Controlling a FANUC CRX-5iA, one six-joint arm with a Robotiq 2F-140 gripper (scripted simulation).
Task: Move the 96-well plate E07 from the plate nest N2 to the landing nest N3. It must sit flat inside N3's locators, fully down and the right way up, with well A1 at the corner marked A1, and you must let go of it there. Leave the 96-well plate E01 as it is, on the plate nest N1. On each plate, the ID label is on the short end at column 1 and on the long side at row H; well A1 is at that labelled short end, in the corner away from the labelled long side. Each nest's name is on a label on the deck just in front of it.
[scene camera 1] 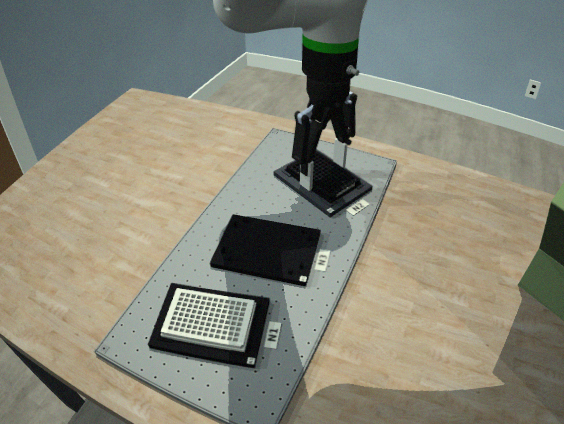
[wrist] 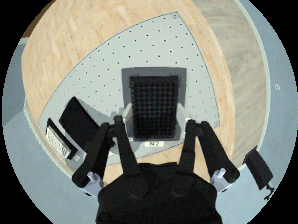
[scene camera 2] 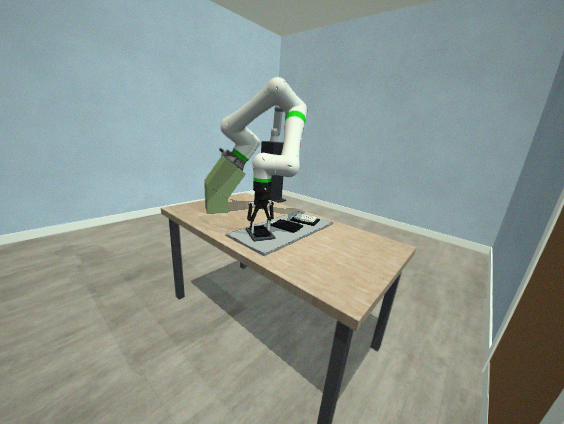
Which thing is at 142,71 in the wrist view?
A plate nest N2.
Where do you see a plate nest N2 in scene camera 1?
352,196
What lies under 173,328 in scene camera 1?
A white plate E01.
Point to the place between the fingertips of my gripper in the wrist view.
154,109
